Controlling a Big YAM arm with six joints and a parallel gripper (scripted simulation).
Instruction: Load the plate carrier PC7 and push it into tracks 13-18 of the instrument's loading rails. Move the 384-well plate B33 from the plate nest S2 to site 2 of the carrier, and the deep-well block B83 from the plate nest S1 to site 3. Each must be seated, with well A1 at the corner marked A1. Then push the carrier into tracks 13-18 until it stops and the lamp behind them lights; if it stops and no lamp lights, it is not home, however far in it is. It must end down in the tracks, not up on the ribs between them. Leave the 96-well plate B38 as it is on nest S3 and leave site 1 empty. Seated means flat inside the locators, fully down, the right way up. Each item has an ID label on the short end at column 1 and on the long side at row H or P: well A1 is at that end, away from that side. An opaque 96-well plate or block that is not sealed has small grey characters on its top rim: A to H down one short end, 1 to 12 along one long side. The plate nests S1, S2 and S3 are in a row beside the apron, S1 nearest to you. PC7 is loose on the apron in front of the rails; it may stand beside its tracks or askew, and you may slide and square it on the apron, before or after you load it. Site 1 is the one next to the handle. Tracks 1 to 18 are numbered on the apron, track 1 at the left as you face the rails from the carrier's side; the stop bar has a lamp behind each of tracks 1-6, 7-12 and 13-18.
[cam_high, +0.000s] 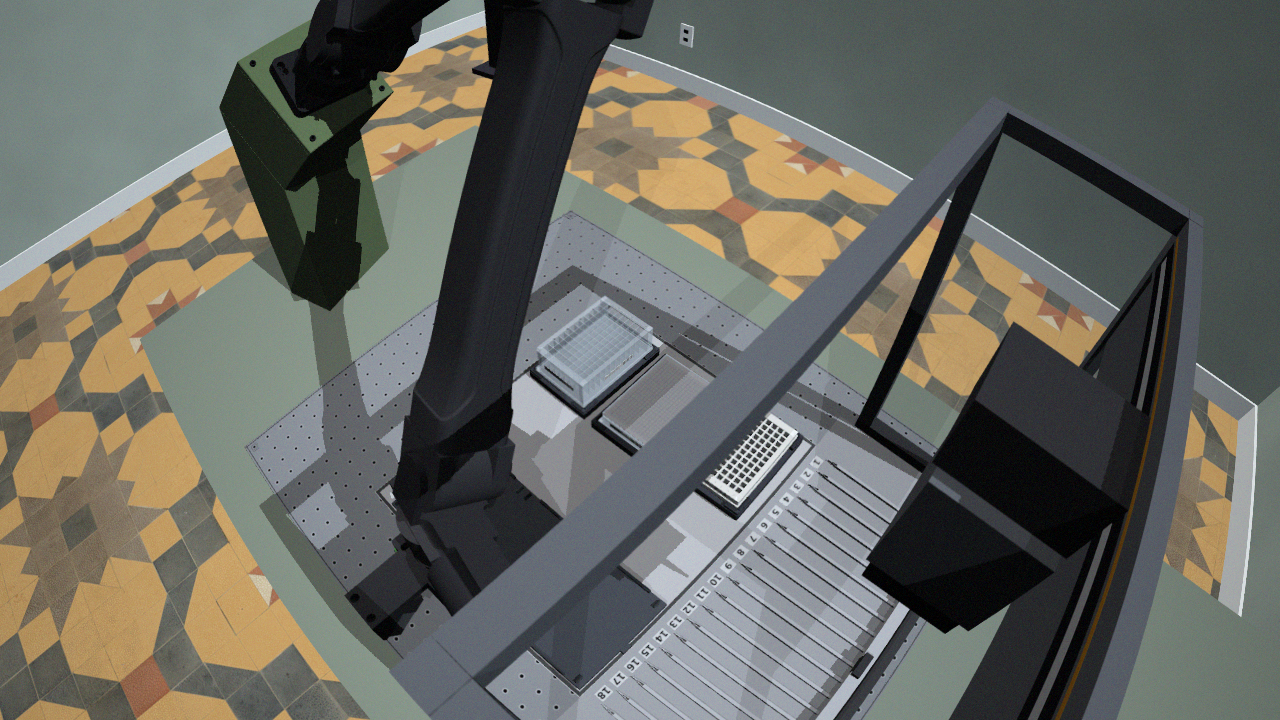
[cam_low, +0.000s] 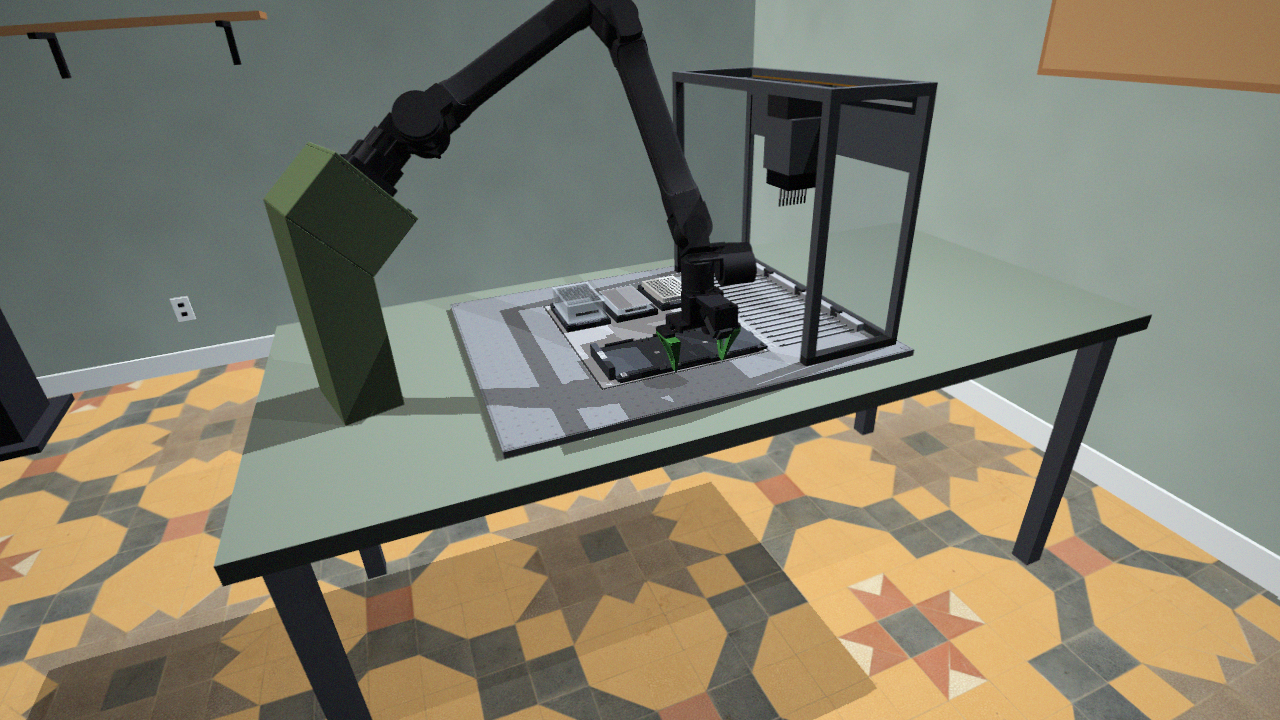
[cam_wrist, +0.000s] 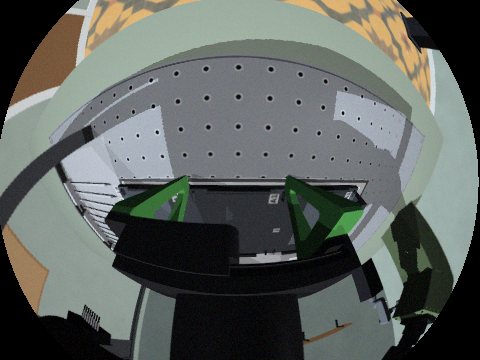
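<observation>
The clear deep-well block B83 lies 34 cm to the left of my hand, 11 cm behind it and 1 cm above it. Also, from my hand: dark plate carrier PC7: 7 cm to the left; 384-well plate B33: 33 cm to the left; plate nest S2: 33 cm to the left, 1 cm below.
</observation>
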